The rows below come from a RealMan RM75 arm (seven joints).
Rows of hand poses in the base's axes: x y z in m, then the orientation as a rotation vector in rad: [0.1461, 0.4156, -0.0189, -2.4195, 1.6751, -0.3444]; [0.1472, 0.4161, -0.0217, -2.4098, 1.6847, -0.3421]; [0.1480, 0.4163, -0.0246, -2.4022, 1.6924, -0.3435]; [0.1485, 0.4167, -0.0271, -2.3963, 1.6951, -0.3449]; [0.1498, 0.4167, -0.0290, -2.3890, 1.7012, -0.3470]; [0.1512, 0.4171, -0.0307, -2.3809, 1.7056, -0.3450]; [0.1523, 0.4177, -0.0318, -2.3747, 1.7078, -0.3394]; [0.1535, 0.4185, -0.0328, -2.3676, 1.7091, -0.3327]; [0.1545, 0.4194, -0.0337, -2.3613, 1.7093, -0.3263]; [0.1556, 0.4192, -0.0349, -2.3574, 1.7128, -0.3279]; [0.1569, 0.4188, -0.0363, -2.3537, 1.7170, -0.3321]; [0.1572, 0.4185, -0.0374, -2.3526, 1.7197, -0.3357]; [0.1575, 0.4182, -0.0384, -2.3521, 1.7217, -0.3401]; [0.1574, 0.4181, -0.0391, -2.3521, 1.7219, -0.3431]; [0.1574, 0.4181, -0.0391, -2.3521, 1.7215, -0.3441]
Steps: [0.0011, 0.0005, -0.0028, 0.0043, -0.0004, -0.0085]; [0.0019, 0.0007, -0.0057, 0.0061, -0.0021, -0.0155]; [0.0024, 0.0011, -0.0082, 0.0085, -0.0048, -0.0190]; [0.0037, 0.0011, -0.0101, 0.0102, -0.0073, -0.0250]; [0.0051, 0.0015, -0.0118, 0.0151, -0.0089, -0.0299]; [0.0062, 0.0021, -0.0129, 0.0211, -0.0085, -0.0327]; [0.0074, 0.0029, -0.0139, 0.0286, -0.0083, -0.0352]; [0.0084, 0.0038, -0.0148, 0.0358, -0.0082, -0.0368]; [0.0095, 0.0036, -0.0160, 0.0365, -0.0097, -0.0402]; [0.0108, 0.0032, -0.0174, 0.0354, -0.0121, -0.0442]; [0.0111, 0.0029, -0.0185, 0.0335, -0.0134, -0.0464]; [0.0114, 0.0026, -0.0195, 0.0310, -0.0151, -0.0481]; [0.0113, 0.0025, -0.0202, 0.0295, -0.0165, -0.0484]; [0.0113, 0.0025, -0.0202, 0.0292, -0.0171, -0.0483]
